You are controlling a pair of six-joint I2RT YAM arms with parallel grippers.
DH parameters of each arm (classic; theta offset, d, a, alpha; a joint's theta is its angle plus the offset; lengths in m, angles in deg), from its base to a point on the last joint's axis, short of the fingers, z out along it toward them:
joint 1: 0 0.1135 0.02 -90
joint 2: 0 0 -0.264 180
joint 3: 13.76 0 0.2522 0
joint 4: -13.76 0 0.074 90
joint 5: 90 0 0 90
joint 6: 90 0.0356 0 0
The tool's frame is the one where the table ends.
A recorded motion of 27 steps. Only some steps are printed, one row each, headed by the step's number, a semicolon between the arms.
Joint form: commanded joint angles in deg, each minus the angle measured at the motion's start. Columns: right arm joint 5, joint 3, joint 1, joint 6, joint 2, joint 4; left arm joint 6, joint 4, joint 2, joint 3, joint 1, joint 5.
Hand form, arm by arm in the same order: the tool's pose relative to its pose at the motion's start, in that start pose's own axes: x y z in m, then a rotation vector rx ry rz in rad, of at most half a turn. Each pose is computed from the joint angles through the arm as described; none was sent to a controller.
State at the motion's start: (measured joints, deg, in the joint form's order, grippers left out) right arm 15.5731 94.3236 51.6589 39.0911 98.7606 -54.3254; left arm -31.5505 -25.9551 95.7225 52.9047 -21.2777 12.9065
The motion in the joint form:
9: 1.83 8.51 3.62 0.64 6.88 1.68; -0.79 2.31 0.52 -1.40 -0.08 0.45
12: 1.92 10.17 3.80 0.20 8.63 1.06; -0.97 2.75 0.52 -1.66 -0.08 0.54
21: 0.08 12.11 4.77 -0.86 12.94 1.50; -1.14 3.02 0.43 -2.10 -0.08 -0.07
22: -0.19 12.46 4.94 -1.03 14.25 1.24; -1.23 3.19 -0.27 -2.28 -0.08 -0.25
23: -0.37 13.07 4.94 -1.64 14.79 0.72; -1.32 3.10 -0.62 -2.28 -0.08 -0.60
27: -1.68 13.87 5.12 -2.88 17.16 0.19; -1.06 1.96 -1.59 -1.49 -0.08 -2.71
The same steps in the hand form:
9: -0.0075 0.0411 0.0075 -0.0466 -0.0529 -0.0233; 0.0028 0.0026 0.0063 0.0104 -0.0009 -0.0110
12: -0.0084 0.0461 0.0132 -0.0392 -0.0447 -0.0372; 0.0032 0.0030 0.0070 0.0134 -0.0027 -0.0134
21: -0.0020 0.0614 0.0350 -0.0519 0.0027 -0.0802; 0.0044 0.0043 0.0077 0.0037 -0.0072 -0.0167
22: 0.0009 0.0642 0.0429 -0.0438 0.0215 -0.0918; 0.0045 0.0037 0.0049 0.0073 -0.0188 -0.0156
23: 0.0008 0.0652 0.0445 -0.0414 0.0291 -0.1047; 0.0043 0.0035 0.0033 0.0045 -0.0258 -0.0163
27: 0.0058 0.0699 0.0585 -0.0384 0.0707 -0.1391; 0.0017 0.0016 -0.0034 -0.0211 -0.0545 -0.0100

